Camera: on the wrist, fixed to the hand. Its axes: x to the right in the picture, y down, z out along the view.
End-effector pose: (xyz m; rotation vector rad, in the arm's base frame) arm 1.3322 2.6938 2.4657 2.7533 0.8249 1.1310
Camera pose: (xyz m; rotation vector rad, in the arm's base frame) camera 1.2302 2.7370 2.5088 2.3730 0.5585 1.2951
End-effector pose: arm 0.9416 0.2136 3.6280 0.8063 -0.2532 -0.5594
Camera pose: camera 0.9439 0.2359 3.5112 0.4538 -0.0274 -0.5560
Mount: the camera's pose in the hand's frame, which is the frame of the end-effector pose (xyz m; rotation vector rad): -0.0112 -0.0731 -0.0931 -0.3963 0.1132 -0.0178
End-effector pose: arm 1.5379 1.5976 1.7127 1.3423 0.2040 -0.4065
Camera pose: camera 1.5067 1.6774 1.6303 0.9739 0.3708 -0.2864
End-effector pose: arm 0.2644 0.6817 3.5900 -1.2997 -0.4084 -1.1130
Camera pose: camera 0.1685 0.6116 3.5947 -1.5686 -0.1161 -1.3198
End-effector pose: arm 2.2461 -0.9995 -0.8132 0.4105 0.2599 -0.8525
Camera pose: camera 2.1771 -0.9930 -0.9098 0.0857 0.5272 -0.7739
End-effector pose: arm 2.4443 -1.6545 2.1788 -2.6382 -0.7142 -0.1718
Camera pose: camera 2.3963 -1.6400 2.2866 -2.9630 -0.7275 -0.5113
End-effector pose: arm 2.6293 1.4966 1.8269 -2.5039 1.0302 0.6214
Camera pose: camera 2.6993 1.5070 1.9224 2.8577 -0.9829 -0.7330
